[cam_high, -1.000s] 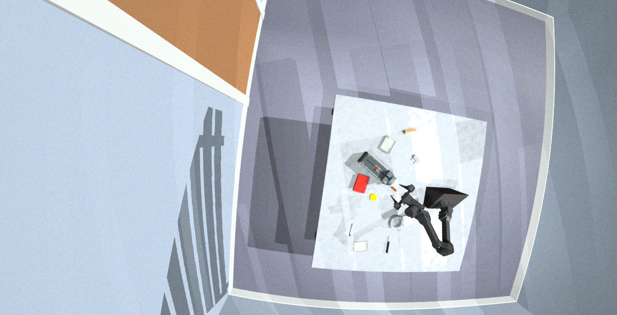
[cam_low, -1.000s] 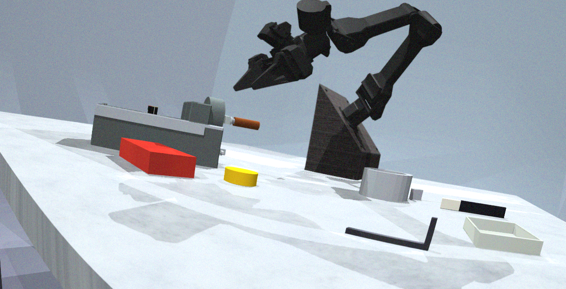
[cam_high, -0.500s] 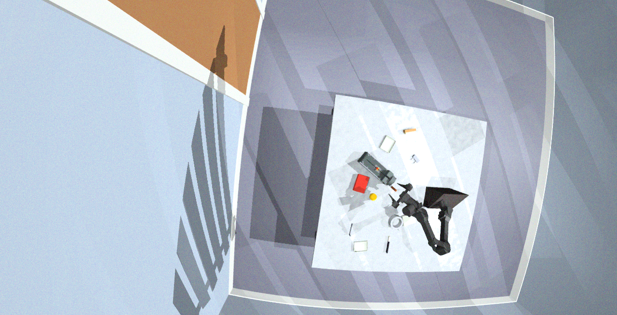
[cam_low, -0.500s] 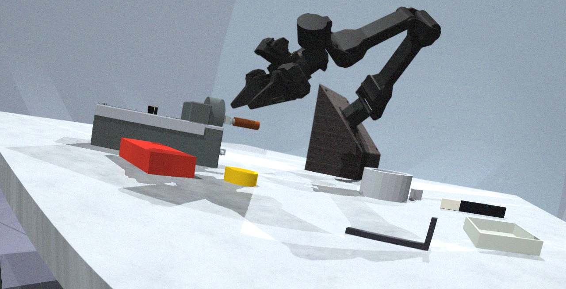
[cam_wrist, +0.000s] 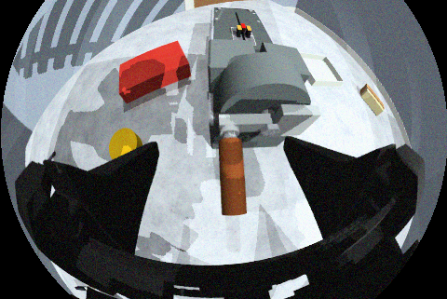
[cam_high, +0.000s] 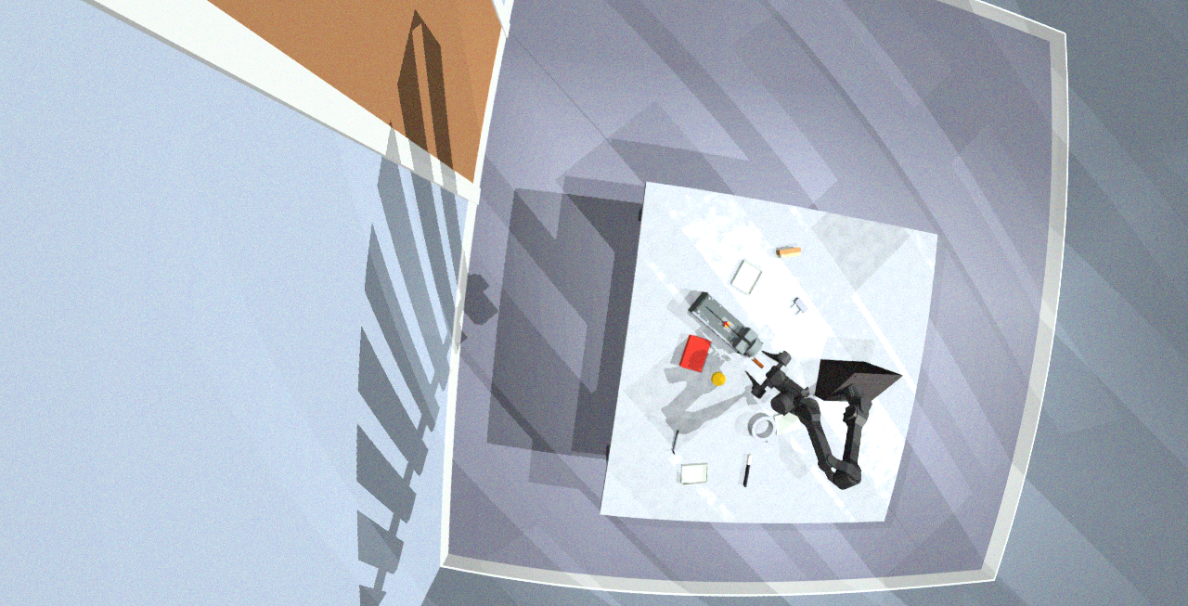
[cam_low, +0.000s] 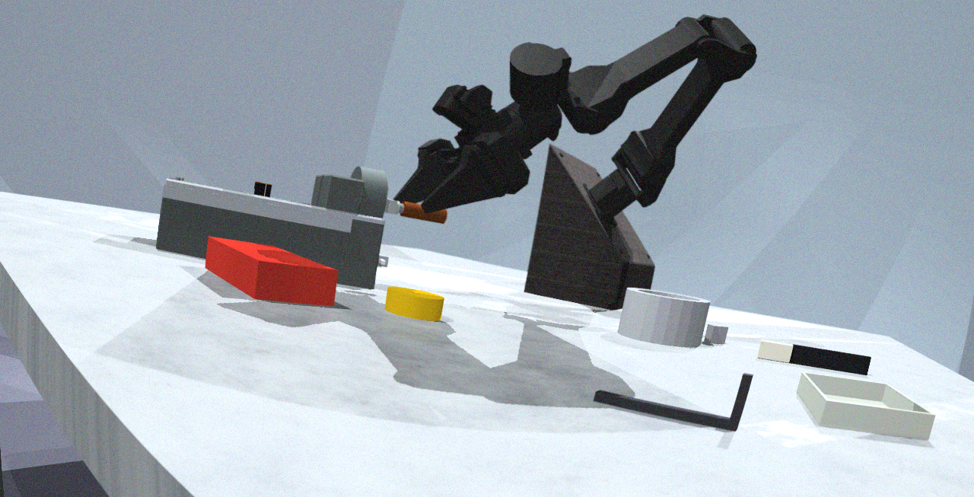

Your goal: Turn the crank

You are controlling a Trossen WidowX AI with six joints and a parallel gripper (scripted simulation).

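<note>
Right now my gripper tip is 2 cm past the brown handle. Round my gripper tip: yellow disc: 11 cm to the left, 8 cm below, 8 cm ahead; red pointer: 14 cm ahead, 11 cm to the right, 1 cm below; black L-shaped bar: 40 cm to the left, 17 cm ahead, 8 cm below.
</note>
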